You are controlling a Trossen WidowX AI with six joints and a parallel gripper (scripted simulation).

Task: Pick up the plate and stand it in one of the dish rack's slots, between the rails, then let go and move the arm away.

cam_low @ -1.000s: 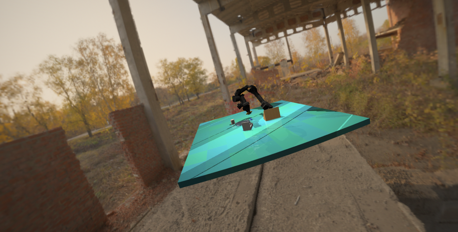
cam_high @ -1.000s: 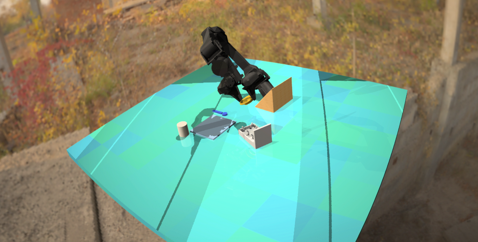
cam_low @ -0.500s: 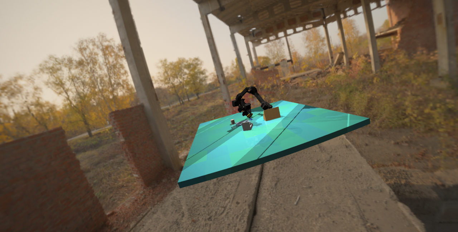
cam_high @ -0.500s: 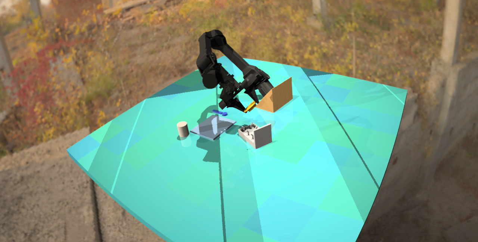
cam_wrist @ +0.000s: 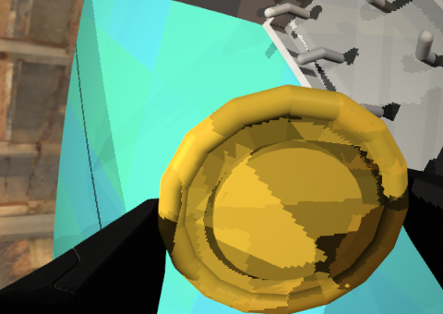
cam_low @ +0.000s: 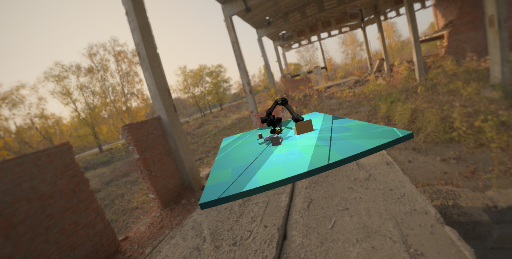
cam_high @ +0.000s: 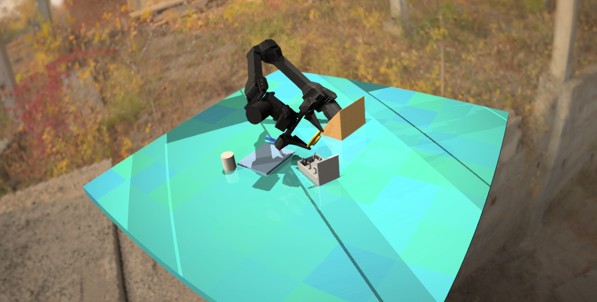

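Right now my gripper tip is 60 mm above the grey dish rack, 40 mm short of it and 30 mm to the right of it. The rest, counted from my gripper tip: pale blue mat: 170 mm to the right, 80 mm below, 70 mm ahead; then yellow plate: 10 mm to the right; then blue spoon: 220 mm to the right, 80 mm below, 30 mm behind.
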